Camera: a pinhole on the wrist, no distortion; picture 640 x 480 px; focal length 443.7 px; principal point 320.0 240.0 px. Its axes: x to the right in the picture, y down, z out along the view. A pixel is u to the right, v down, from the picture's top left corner.
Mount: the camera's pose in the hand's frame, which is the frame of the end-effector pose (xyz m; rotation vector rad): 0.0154 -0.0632 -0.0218 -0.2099 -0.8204 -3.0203
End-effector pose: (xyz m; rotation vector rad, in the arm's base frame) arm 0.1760 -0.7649 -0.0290 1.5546 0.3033 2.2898
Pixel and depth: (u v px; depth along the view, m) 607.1 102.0 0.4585
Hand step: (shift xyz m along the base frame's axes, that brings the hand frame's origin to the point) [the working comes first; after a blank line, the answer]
In the camera's frame: 0.2967 -0.1426 0.4585

0.3365 -0.3730 0.0441
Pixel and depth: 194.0 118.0 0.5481
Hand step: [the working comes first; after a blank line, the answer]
In the camera's frame: -0.1556 -0.1507 0.5481

0.1896 -0.2221 0.4544
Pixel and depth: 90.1 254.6 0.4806
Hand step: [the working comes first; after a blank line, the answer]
In the camera's frame: -0.2490 0.0158 0.4806

0.2031 -0.0207 0.4701
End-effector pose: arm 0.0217 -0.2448 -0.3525 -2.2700 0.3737 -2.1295
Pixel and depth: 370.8 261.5 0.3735
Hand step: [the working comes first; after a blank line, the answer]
In the camera's frame: 0.0428 0.0181 0.3735

0.2896 -0.1604 -0.0215
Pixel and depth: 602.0 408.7 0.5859
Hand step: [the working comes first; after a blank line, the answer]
In the camera's frame: 0.3724 0.2228 0.5859

0.6077 -0.1022 -0.3233
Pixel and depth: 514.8 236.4 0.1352
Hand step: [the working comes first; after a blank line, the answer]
In the camera's frame: 0.0594 -0.0011 0.1352

0.0967 -0.0187 -0.0348
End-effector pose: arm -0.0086 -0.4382 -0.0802 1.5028 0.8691 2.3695
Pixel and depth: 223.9 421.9 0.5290
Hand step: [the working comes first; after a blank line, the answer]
In the camera's frame: -0.1146 0.2169 0.5290

0.3669 0.2780 0.3244
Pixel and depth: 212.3 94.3 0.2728
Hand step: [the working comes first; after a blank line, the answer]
In the camera's frame: -0.0662 -0.0896 0.2728

0.1067 -0.0105 0.2198
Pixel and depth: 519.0 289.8 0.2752
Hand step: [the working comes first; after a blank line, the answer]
In the camera's frame: 0.1234 0.0309 0.2752

0.2544 0.0152 0.0525
